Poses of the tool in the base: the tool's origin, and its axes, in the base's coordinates. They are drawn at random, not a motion.
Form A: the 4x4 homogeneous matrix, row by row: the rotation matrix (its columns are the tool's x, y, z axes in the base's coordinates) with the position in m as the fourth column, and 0 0 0 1 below. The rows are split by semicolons.
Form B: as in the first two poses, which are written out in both.
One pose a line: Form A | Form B
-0.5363 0.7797 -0.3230 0.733; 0.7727 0.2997 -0.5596 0.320; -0.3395 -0.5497 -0.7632 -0.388; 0 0 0 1 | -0.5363 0.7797 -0.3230; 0.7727 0.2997 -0.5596; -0.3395 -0.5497 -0.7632; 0.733 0.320 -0.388
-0.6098 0.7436 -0.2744 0.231; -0.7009 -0.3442 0.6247 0.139; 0.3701 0.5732 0.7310 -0.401; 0 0 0 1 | -0.6098 0.7436 -0.2744; -0.7009 -0.3442 0.6247; 0.3701 0.5732 0.7310; 0.231 0.139 -0.401
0.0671 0.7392 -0.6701 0.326; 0.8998 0.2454 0.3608 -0.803; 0.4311 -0.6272 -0.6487 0.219; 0 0 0 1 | 0.0671 0.7392 -0.6701; 0.8998 0.2454 0.3608; 0.4311 -0.6272 -0.6487; 0.326 -0.803 0.219
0.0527 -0.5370 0.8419 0.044; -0.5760 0.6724 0.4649 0.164; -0.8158 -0.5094 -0.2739 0.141; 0 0 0 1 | 0.0527 -0.5370 0.8419; -0.5760 0.6724 0.4649; -0.8158 -0.5094 -0.2739; 0.044 0.164 0.141
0.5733 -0.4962 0.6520 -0.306; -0.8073 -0.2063 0.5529 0.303; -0.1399 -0.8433 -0.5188 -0.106; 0 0 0 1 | 0.5733 -0.4962 0.6520; -0.8073 -0.2063 0.5529; -0.1399 -0.8433 -0.5188; -0.306 0.303 -0.106
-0.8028 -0.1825 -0.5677 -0.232; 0.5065 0.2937 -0.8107 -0.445; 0.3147 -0.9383 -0.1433 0.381; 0 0 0 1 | -0.8028 -0.1825 -0.5677; 0.5065 0.2937 -0.8107; 0.3147 -0.9383 -0.1433; -0.232 -0.445 0.381
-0.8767 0.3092 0.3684 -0.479; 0.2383 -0.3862 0.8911 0.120; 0.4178 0.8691 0.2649 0.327; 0 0 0 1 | -0.8767 0.3092 0.3684; 0.2383 -0.3862 0.8911; 0.4178 0.8691 0.2649; -0.479 0.120 0.327
